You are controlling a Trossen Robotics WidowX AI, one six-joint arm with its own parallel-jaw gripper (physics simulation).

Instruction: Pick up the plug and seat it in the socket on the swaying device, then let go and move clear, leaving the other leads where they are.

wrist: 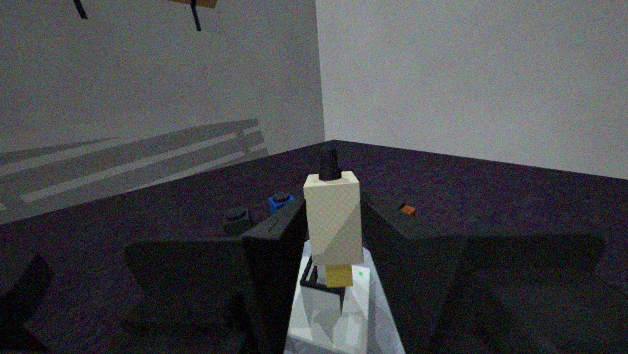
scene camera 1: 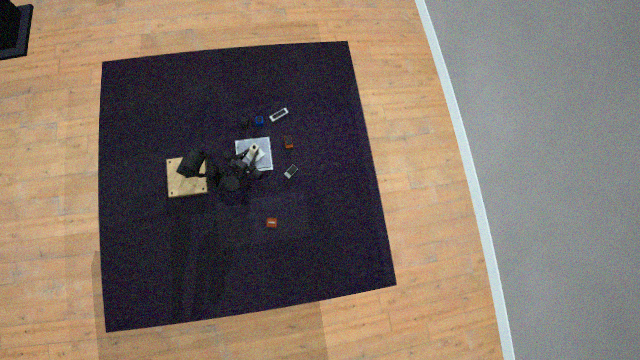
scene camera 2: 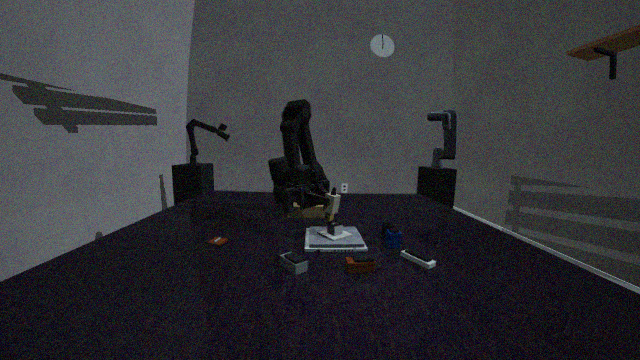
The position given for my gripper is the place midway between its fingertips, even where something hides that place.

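There's a plug (wrist: 333,204) held in my gripper (scene camera 2: 332,199), and the plug touches nothing else.
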